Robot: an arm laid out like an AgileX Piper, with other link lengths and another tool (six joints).
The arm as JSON. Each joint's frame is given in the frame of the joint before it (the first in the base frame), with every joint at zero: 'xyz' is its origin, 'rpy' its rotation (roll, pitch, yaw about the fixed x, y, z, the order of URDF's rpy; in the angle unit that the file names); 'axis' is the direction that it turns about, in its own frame. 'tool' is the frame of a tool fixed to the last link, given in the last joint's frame.
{
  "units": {
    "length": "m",
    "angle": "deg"
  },
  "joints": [
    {
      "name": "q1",
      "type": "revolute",
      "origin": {
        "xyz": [
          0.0,
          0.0,
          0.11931
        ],
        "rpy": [
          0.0,
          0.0,
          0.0
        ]
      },
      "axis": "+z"
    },
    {
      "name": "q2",
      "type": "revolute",
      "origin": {
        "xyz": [
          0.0,
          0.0,
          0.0
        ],
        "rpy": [
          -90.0,
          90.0,
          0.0
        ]
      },
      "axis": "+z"
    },
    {
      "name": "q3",
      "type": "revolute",
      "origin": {
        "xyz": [
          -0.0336,
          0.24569,
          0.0
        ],
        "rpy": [
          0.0,
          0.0,
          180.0
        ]
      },
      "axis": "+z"
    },
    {
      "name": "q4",
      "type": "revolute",
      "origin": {
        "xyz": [
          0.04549,
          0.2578,
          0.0
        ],
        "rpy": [
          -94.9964,
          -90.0,
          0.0
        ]
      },
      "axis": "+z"
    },
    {
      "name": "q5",
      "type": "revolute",
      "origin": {
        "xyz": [
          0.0,
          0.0,
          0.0
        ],
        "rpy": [
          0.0,
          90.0,
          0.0
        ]
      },
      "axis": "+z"
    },
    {
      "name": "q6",
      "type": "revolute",
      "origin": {
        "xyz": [
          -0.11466,
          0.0,
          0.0
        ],
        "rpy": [
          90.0,
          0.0,
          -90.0
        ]
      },
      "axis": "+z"
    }
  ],
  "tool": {
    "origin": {
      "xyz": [
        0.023,
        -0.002,
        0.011
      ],
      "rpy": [
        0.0,
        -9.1,
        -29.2
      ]
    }
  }
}
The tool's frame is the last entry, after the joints.
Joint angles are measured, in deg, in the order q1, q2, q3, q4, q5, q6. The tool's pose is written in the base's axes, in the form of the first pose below.
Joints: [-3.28, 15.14, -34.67, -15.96, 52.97, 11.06]
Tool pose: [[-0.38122, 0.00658, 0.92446], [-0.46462, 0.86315, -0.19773], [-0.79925, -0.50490, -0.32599]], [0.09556, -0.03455, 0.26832]
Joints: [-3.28, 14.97, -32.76, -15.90, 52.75, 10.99]
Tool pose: [[-0.40170, -0.00869, 0.91573], [-0.46457, 0.86367, -0.19559], [-0.78918, -0.50399, -0.35097]], [0.09705, -0.03449, 0.25807]
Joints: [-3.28, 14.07, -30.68, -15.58, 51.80, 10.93]
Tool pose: [[-0.40227, -0.01691, 0.91537], [-0.46504, 0.86501, -0.18839], [-0.78862, -0.50146, -0.35583]], [0.09789, -0.03368, 0.24913]
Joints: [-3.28, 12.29, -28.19, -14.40, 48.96, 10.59]
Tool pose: [[-0.36420, -0.01877, 0.93113], [-0.46760, 0.86833, -0.16540], [-0.80542, -0.49564, -0.32502]], [0.10001, -0.03090, 0.24212]
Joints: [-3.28, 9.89, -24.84, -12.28, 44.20, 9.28]
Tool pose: [[-0.29542, -0.02394, 0.95507], [-0.47761, 0.86950, -0.12594], [-0.82742, -0.49335, -0.26830]], [0.10415, -0.02645, 0.23435]
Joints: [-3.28, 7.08, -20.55, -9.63, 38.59, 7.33]
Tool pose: [[-0.21813, -0.03059, 0.97544], [-0.48727, 0.86942, -0.08170], [-0.84557, -0.49312, -0.20455]], [0.10906, -0.02147, 0.22347]
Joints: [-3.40, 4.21, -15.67, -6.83, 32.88, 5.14]
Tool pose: [[-0.14792, -0.03369, 0.98843], [-0.49206, 0.86945, -0.04400], [-0.85790, -0.49287, -0.14518]], [0.11408, -0.01715, 0.20957]
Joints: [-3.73, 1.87, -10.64, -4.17, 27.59, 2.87]
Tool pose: [[-0.09832, -0.03423, 0.99457], [-0.49381, 0.86937, -0.01890], [-0.86399, -0.49298, -0.10238]], [0.11915, -0.01434, 0.19301]
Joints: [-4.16, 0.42, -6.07, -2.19, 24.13, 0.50]
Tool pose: [[-0.08822, -0.04319, 0.99516], [-0.50143, 0.86517, -0.00690], [-0.86069, -0.49961, -0.09798]], [0.12278, -0.01351, 0.17380]
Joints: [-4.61, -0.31, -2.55, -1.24, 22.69, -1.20]
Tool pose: [[-0.10806, -0.05811, 0.99244], [-0.51084, 0.85966, -0.00529], [-0.85286, -0.50755, -0.12258]], [0.12420, -0.01402, 0.15559]
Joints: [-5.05, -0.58, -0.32, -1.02, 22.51, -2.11]
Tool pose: [[-0.13672, -0.07201, 0.98799], [-0.51797, 0.85535, -0.00933], [-0.84440, -0.51303, -0.15425]], [0.12405, -0.01506, 0.14213]
